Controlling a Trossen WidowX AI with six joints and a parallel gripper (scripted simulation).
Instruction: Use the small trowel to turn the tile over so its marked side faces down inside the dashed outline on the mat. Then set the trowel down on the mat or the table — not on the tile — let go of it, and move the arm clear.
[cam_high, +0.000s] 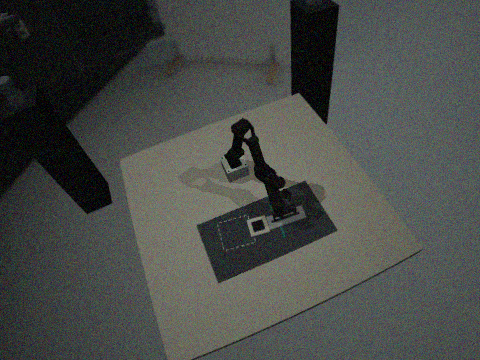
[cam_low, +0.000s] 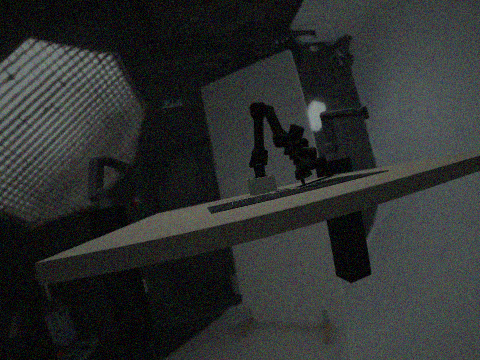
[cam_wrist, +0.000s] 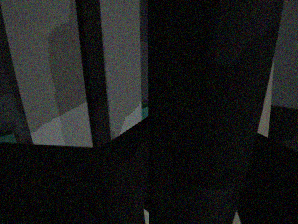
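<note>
The teal trowel lies 50 mm below my gripper tip and 50 mm behind it. The rest, counted from my gripper tip: tile: 110 mm to the right, 50 mm below, 50 mm behind; dark mat: 90 mm to the right, 80 mm below, 20 mm behind.
</note>
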